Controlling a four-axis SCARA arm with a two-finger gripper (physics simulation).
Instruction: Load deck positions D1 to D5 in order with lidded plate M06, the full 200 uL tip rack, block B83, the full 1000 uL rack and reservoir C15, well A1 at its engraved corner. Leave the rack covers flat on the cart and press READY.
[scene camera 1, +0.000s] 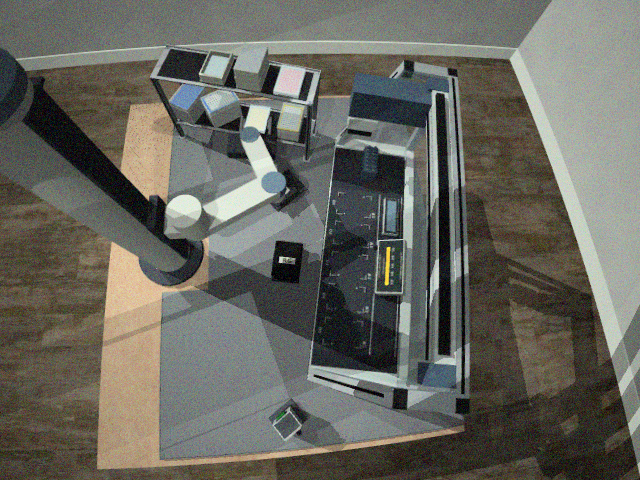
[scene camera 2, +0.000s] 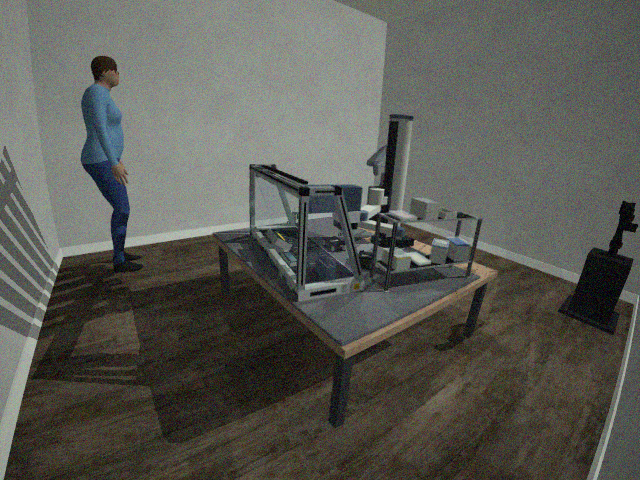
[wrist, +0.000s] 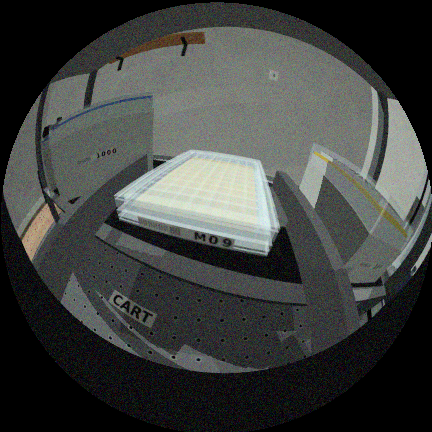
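My gripper (wrist: 208, 168) is shut on a lidded plate labelled M09 (wrist: 220, 200) (scene camera 1: 258, 117), with a dark finger along each side. The plate is level over the black lower shelf of the cart (scene camera 1: 308, 147) (scene camera 2: 390, 260); whether it touches the shelf is unclear. The fingers are hidden under the arm in scene camera 1. Left of the plate stands a blue-rimmed rack marked 1000 (wrist: 110, 145) (scene camera 1: 222, 107); right of it is a yellow-rimmed rack (wrist: 357, 220) (scene camera 1: 291, 119). Another blue-topped box (scene camera 1: 187, 100) stands at the lower left. M06, B83 and C15 cannot be read.
The cart's top shelf bears an open tray (scene camera 1: 217, 67), a tall grey box (scene camera 1: 251, 67) and a pink-topped plate (scene camera 1: 289, 81). The framed machine's dark deck (scene camera 1: 348, 268) lies to the right, with a yellow-barred panel (scene camera 1: 388, 266). A black labelled block (scene camera 1: 286, 271) lies between. A person (scene camera 2: 103, 129) stands behind.
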